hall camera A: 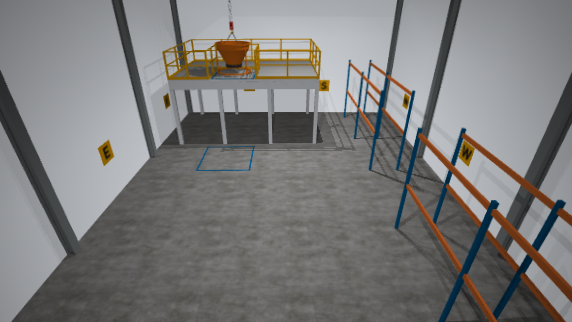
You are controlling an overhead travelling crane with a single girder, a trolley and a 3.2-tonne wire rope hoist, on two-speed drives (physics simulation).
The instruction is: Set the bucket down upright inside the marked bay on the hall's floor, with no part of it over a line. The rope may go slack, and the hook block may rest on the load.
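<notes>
The orange bucket [232, 53] is upright at the raised platform, with its base ring low over the deck inside a blue outline there. I cannot tell whether the ring touches the deck. My hook [232, 33], below the small red hook block, is joined to the bucket's sling legs, which run down to its rim. The rope above looks straight and near vertical. The marked bay [223, 170] is a blue outline on the hall's floor, in front of the platform and lower in the view than the bucket.
The platform [295, 84] stands on pale posts and has yellow railings [287, 64] around its deck, including at its front edge. Blue and orange racks [412, 165] stand along the right side. Dark wall columns [136, 80] rise at both sides.
</notes>
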